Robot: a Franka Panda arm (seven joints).
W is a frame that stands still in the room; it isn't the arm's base.
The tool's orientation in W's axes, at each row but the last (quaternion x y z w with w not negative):
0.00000, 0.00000, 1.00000, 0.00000
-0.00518, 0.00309, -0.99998, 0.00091
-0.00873, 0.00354, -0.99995, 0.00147
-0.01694, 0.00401, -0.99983, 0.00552
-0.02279, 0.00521, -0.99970, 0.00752
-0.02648, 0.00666, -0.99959, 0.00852
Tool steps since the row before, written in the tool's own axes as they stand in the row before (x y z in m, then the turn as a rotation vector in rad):
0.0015, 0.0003, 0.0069, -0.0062, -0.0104, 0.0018
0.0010, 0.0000, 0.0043, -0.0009, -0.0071, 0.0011
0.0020, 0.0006, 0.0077, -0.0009, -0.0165, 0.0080
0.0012, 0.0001, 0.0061, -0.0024, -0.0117, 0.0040
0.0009, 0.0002, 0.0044, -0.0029, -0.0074, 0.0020
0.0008, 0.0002, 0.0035, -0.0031, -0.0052, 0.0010
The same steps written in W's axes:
-0.0015, -0.0003, 0.0069, 0.0062, 0.0104, 0.0018
-0.0010, 0.0000, 0.0043, 0.0009, 0.0071, 0.0011
-0.0019, -0.0007, 0.0077, 0.0010, 0.0164, 0.0081
-0.0010, -0.0002, 0.0061, 0.0024, 0.0117, 0.0040
-0.0007, -0.0003, 0.0044, 0.0029, 0.0074, 0.0019
-0.0006, -0.0003, 0.0035, 0.0031, 0.0052, 0.0009

